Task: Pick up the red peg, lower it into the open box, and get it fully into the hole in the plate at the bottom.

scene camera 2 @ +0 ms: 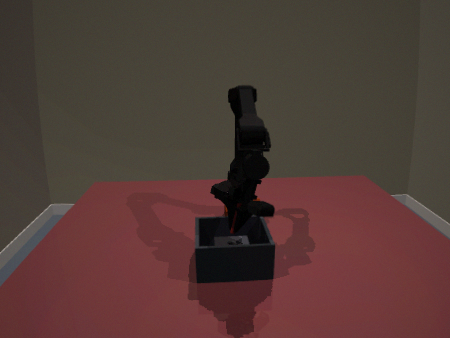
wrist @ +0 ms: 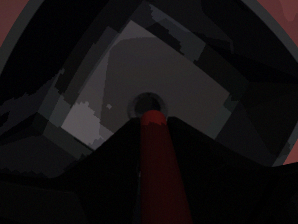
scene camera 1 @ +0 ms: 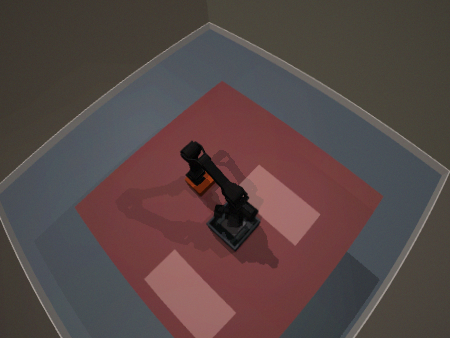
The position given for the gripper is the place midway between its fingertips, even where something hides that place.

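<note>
A dark box is visible at once in scene camera 2, scene camera 1 and the wrist view: the box [scene camera 2: 256, 261], the box [scene camera 1: 214, 224] and the box [wrist: 55, 55]. The wrist view also shows a grey plate [wrist: 138, 64]. The gripper [wrist: 153, 125] appears there too, and scene camera 2 likewise shows the gripper [scene camera 2: 232, 231].
</note>
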